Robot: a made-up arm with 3 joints. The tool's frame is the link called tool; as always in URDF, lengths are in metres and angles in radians. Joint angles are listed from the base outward.
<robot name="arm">
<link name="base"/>
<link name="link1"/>
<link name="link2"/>
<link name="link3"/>
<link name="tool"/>
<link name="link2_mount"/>
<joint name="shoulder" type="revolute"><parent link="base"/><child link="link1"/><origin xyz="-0.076 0.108 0.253" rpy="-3.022 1.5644 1.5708"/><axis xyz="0 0 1"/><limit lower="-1.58" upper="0.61"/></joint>
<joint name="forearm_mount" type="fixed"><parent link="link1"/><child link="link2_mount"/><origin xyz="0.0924 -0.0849 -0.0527"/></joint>
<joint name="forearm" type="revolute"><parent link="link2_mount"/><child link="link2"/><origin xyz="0.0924 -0.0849 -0.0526" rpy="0 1.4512 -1.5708"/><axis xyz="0 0 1"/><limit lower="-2.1" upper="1.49"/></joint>
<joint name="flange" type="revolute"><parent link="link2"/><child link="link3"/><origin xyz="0.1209 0.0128 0.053" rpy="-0.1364 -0.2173 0.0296"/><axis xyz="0 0 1"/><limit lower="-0.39" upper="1.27"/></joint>
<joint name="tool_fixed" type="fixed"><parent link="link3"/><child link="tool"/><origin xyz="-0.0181 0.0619 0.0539" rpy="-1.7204 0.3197 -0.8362"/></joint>
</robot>
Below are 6 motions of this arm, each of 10 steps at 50 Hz.
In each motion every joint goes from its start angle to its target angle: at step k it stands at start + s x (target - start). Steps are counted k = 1, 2, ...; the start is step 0. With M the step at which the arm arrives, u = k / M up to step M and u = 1 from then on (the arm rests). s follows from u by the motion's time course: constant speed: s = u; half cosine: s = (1 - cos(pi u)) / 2; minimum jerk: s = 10 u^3 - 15 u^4 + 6 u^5.
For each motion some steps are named. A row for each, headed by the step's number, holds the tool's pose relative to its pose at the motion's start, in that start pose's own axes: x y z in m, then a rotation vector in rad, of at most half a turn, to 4 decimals.
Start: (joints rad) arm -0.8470 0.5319 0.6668
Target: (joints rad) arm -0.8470 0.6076 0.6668
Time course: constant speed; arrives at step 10
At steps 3, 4, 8, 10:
3: -0.0015 -0.0001 0.0011 -0.0018 -0.0220 -0.0055
4: -0.0020 -0.0002 0.0014 -0.0025 -0.0293 -0.0073
8: -0.0040 -0.0004 0.0028 -0.0049 -0.0586 -0.0146
10: -0.0050 -0.0004 0.0034 -0.0061 -0.0732 -0.0183

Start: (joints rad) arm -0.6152 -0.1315 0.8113
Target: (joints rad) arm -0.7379 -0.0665 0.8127
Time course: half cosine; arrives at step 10
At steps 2, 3, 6, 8, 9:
2: 0.0003 -0.0018 -0.0033 0.0109 -0.0063 0.0002
3: 0.0006 -0.0038 -0.0072 0.0236 -0.0136 0.0004
6: 0.0019 -0.0116 -0.0233 0.0751 -0.0429 0.0000
8: 0.0026 -0.0155 -0.0325 0.1039 -0.0590 -0.0009
9: 0.0028 -0.0166 -0.0351 0.1121 -0.0636 -0.0012

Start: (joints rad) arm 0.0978 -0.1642 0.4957
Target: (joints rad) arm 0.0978 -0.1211 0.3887
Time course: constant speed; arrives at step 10
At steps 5, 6, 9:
5: -0.0003 -0.0010 0.0038 0.0154 0.0291 0.0034
6: -0.0004 -0.0012 0.0046 0.0184 0.0350 0.0041
9: -0.0006 -0.0018 0.0069 0.0277 0.0524 0.0063

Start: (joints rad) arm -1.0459 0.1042 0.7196
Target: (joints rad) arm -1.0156 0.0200 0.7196
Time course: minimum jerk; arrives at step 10
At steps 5, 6, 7, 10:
5: 0.0022 0.0029 0.0027 -0.0115 0.0402 0.0099
6: 0.0030 0.0040 0.0036 -0.0157 0.0550 0.0134
7: 0.0037 0.0049 0.0044 -0.0192 0.0674 0.0163
10: 0.0044 0.0058 0.0052 -0.0230 0.0806 0.0193

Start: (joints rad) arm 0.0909 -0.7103 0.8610
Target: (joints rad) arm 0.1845 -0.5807 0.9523
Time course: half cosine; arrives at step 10
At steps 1, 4, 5, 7, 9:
1: -0.0006 0.0003 0.0006 -0.0028 -0.0048 -0.0026
4: -0.0081 0.0048 0.0081 -0.0402 -0.0677 -0.0366
5: -0.0117 0.0071 0.0117 -0.0587 -0.0980 -0.0524
7: -0.0183 0.0117 0.0183 -0.0948 -0.1556 -0.0816
9: -0.0222 0.0147 0.0223 -0.1176 -0.1912 -0.0990

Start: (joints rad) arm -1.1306 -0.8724 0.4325
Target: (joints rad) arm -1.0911 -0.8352 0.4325
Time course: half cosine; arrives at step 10
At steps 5, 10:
5: -0.0066 0.0036 0.0025 -0.0074 -0.0167 -0.0222
10: -0.0131 0.0073 0.0051 -0.0151 -0.0334 -0.0442

